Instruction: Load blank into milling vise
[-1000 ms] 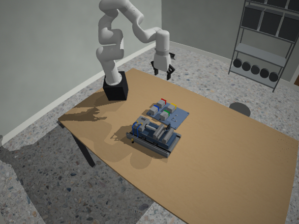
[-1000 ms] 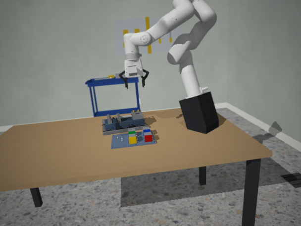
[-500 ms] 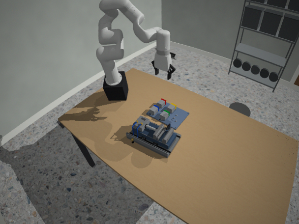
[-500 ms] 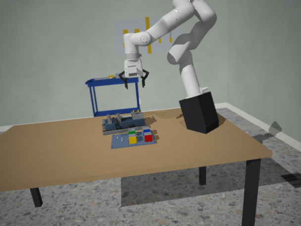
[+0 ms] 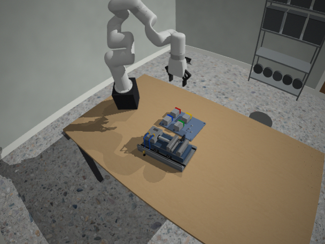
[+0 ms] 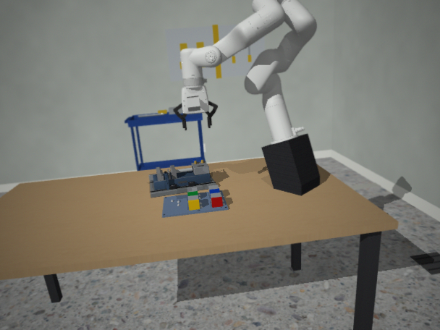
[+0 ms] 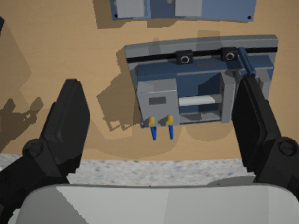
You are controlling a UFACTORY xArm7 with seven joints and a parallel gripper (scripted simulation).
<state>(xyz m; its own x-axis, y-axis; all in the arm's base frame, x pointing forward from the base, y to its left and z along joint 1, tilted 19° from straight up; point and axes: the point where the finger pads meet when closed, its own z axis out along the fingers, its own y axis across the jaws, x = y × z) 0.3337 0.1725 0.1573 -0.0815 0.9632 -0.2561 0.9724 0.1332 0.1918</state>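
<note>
My hand is 290 mm above the blue-ended blank, 40 mm to the left of it and 40 mm past it. From my hand the other things lie so: red-ended blank 290 mm below, 50 mm to the left, 50 mm behind; yellow-ended blank 290 mm below, 50 mm to the left, 40 mm ahead; green-ended blank 290 mm below, 50 mm ahead, 40 mm to the right.
</note>
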